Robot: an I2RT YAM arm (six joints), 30 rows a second.
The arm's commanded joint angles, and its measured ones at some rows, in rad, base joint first. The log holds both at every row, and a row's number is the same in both.
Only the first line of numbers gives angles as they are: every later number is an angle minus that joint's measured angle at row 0.
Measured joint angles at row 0: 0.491, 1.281, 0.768, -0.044, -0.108, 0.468
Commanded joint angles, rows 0 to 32: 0.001, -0.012, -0.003, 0.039, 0.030, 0.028; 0.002, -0.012, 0.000, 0.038, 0.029, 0.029; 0.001, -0.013, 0.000, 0.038, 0.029, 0.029; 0.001, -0.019, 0.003, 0.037, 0.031, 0.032; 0.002, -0.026, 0.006, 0.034, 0.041, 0.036; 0.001, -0.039, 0.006, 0.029, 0.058, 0.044; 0.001, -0.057, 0.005, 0.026, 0.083, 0.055; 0.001, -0.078, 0.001, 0.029, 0.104, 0.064; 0.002, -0.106, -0.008, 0.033, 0.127, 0.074; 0.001, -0.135, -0.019, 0.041, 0.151, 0.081; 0.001, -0.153, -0.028, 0.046, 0.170, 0.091; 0.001, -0.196, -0.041, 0.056, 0.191, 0.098; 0.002, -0.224, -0.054, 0.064, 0.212, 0.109; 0.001, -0.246, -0.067, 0.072, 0.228, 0.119; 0.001, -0.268, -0.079, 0.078, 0.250, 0.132; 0.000, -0.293, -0.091, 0.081, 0.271, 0.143; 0.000, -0.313, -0.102, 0.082, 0.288, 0.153; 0.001, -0.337, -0.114, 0.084, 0.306, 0.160; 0.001, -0.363, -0.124, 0.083, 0.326, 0.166; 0.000, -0.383, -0.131, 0.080, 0.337, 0.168; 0.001, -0.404, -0.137, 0.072, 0.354, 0.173; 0.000, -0.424, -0.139, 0.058, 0.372, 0.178; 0.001, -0.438, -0.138, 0.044, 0.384, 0.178; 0.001, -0.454, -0.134, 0.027, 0.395, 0.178; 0.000, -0.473, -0.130, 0.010, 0.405, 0.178; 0.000, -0.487, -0.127, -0.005, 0.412, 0.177; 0.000, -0.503, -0.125, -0.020, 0.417, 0.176; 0.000, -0.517, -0.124, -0.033, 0.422, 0.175; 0.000, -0.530, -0.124, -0.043, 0.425, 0.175; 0.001, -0.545, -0.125, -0.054, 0.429, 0.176; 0.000, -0.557, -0.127, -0.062, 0.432, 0.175; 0.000, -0.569, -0.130, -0.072, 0.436, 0.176; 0.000, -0.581, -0.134, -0.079, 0.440, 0.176
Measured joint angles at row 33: 0.000, -0.562, -0.132, -0.037, 0.404, 0.175
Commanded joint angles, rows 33 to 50: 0.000, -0.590, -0.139, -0.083, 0.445, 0.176; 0.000, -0.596, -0.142, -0.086, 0.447, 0.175; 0.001, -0.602, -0.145, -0.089, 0.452, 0.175; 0.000, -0.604, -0.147, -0.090, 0.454, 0.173; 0.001, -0.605, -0.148, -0.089, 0.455, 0.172; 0.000, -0.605, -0.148, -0.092, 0.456, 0.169; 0.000, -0.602, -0.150, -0.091, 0.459, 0.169; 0.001, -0.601, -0.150, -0.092, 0.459, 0.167; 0.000, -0.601, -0.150, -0.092, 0.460, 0.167; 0.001, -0.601, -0.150, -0.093, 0.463, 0.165; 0.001, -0.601, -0.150, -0.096, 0.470, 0.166; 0.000, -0.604, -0.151, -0.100, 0.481, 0.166; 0.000, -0.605, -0.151, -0.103, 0.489, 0.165; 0.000, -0.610, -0.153, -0.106, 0.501, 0.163; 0.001, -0.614, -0.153, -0.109, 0.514, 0.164; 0.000, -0.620, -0.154, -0.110, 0.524, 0.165; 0.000, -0.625, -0.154, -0.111, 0.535, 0.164; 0.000, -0.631, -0.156, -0.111, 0.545, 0.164
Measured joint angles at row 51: 0.000, -0.620, -0.153, -0.099, 0.501, 0.175
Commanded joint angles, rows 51 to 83: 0.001, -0.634, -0.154, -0.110, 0.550, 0.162; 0.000, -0.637, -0.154, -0.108, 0.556, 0.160; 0.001, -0.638, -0.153, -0.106, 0.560, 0.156; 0.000, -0.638, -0.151, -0.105, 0.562, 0.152; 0.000, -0.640, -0.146, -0.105, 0.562, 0.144; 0.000, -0.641, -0.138, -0.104, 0.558, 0.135; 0.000, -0.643, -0.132, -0.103, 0.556, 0.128; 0.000, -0.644, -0.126, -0.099, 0.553, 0.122; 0.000, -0.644, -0.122, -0.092, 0.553, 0.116; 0.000, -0.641, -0.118, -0.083, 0.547, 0.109; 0.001, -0.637, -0.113, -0.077, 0.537, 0.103; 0.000, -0.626, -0.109, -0.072, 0.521, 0.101; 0.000, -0.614, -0.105, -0.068, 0.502, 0.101; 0.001, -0.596, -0.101, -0.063, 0.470, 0.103; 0.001, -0.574, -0.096, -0.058, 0.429, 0.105; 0.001, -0.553, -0.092, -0.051, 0.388, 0.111; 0.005, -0.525, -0.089, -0.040, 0.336, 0.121; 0.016, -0.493, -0.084, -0.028, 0.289, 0.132; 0.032, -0.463, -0.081, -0.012, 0.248, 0.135; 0.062, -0.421, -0.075, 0.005, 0.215, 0.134; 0.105, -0.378, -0.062, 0.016, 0.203, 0.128; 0.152, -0.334, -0.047, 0.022, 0.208, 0.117; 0.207, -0.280, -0.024, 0.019, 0.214, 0.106; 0.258, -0.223, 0.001, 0.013, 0.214, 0.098; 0.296, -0.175, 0.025, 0.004, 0.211, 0.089; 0.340, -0.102, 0.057, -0.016, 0.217, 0.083; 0.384, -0.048, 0.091, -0.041, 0.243, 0.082; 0.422, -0.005, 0.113, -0.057, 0.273, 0.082; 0.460, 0.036, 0.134, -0.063, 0.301, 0.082; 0.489, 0.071, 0.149, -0.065, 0.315, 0.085; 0.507, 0.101, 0.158, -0.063, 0.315, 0.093; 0.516, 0.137, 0.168, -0.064, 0.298, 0.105; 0.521, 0.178, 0.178, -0.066, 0.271, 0.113
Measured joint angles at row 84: 0.506, 0.117, 0.155, -0.039, 0.265, 0.101
